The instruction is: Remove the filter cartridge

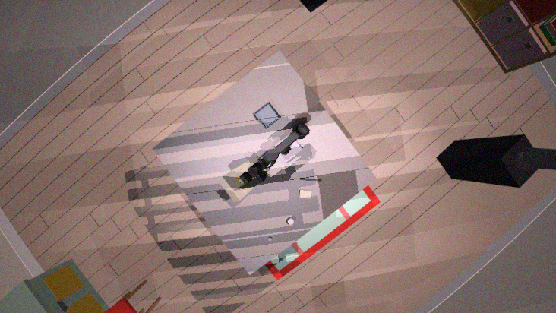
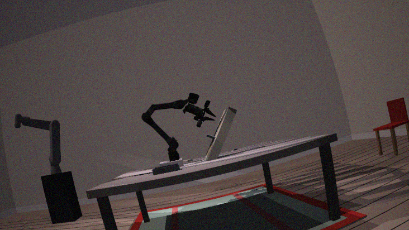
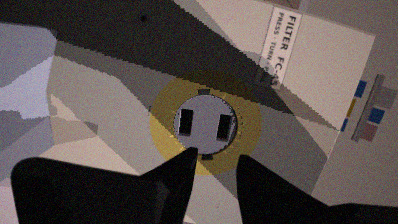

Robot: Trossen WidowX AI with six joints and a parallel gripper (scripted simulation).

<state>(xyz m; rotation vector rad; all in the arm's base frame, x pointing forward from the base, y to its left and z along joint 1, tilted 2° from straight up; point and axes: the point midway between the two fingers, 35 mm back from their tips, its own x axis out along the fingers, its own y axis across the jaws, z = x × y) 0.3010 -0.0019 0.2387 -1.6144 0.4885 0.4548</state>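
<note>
Now: the round grey filter cartridge 50 mm ahead of my gripper tip and 40 mm below it. From my gripper tip the other things lie so: blue-grey square tray (390 mm behind, 270 mm to the right, 250 mm below); then beige service panel (110 mm below); then pale block (230 mm behind, 400 mm to the left, 260 mm below).
</note>
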